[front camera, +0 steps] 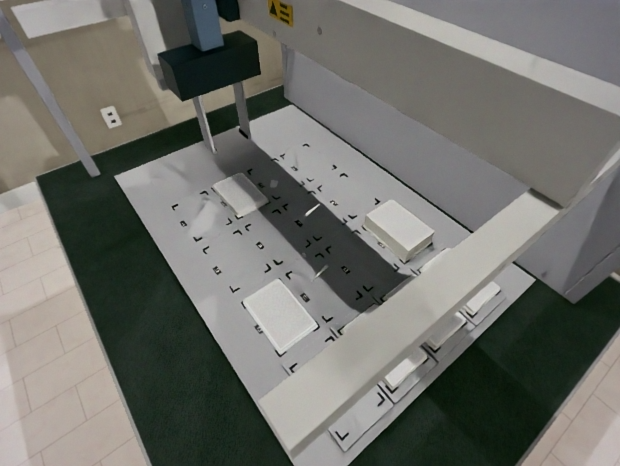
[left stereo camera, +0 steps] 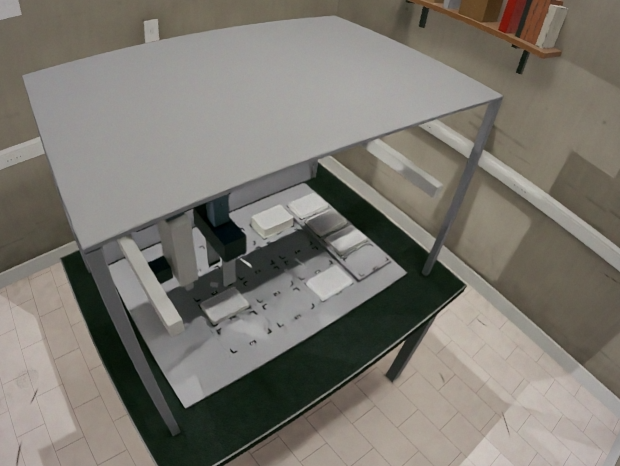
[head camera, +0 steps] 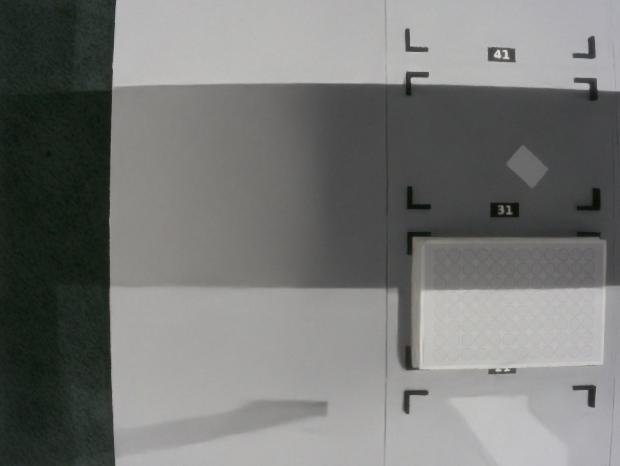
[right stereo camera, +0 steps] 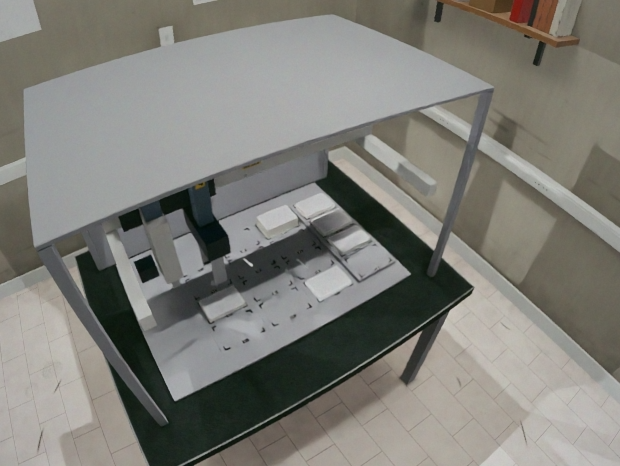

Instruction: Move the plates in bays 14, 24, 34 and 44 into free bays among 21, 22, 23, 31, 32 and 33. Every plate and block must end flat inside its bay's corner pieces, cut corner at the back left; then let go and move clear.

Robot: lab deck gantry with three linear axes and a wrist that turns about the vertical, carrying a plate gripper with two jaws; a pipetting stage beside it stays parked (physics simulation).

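Places are measured from the robot's base along level axes (x ahead, y left, z up), in metres.
Pixels of known places: gripper, fingertip midpoint: (front camera: 228,142) (left stereo camera: 221,272) (right stereo camera: 214,271); robot's base, link origin: (front camera: 173,207) (left stereo camera: 233,352) (right stereo camera: 226,349).
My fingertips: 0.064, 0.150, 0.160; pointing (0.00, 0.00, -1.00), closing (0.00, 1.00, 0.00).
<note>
Ahead of a thing's pixels: the offset from my fingertips to its top centre, as dx, dy, dz. "pt": to the spot under its first point.
My gripper (front camera: 229,143) is open, with two thin jaws apart and empty, raised above the back left deck. A white plate @(+0.000, +0.000, -0.146) (front camera: 240,193) (head camera: 511,315) (left stereo camera: 224,305) (right stereo camera: 223,304) lies in bay 21; its left corner marks show, and its cut corner cannot be made out. Bay 31 @(pt +0.000, +0.061, -0.160) (head camera: 504,209) shows bare behind it. Bay 14 @(pt +0.555, -0.109, -0.145) (front camera: 361,418) (left stereo camera: 365,261) (right stereo camera: 369,262) is empty. White plates sit in bay 24 @(pt +0.548, -0.005, -0.131) (front camera: 405,369) (left stereo camera: 346,241) (right stereo camera: 350,241), in bay 34 @(pt +0.489, +0.109, -0.131) (left stereo camera: 325,220) (right stereo camera: 330,221), partly shaded, and in bay 44 @(pt +0.549, +0.209, -0.131) (front camera: 483,298) (left stereo camera: 308,205) (right stereo camera: 314,205).
A plate @(+0.328, -0.107, -0.146) (front camera: 280,316) (left stereo camera: 329,283) lies in bay 13. A taller block @(+0.328, +0.214, -0.118) (front camera: 399,227) (left stereo camera: 272,220) stands in bay 43. The parked pipetting stage (left stereo camera: 178,250) (right stereo camera: 162,248) hangs left of the gripper. A beam (front camera: 410,320) crosses the front view. Pale slivers @(+0.151, +0.113, -0.152) (front camera: 311,209) show mid-deck.
</note>
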